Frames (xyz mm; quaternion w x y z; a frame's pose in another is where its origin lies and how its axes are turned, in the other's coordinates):
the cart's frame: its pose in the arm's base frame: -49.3 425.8 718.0 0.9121 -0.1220 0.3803 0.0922
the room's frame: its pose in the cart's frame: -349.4 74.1 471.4 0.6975 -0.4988 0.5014 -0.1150
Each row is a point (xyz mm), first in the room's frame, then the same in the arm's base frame.
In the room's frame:
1: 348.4 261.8 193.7
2: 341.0 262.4 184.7
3: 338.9 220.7 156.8
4: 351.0 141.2 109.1
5: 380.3 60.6 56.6
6: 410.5 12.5 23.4
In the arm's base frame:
1: -114.3 510.3 826.8
2: -119.3 510.6 837.3
3: -93.4 487.1 873.3
4: -39.9 433.4 928.0
5: 14.5 363.3 975.5
6: 47.5 310.6 997.0

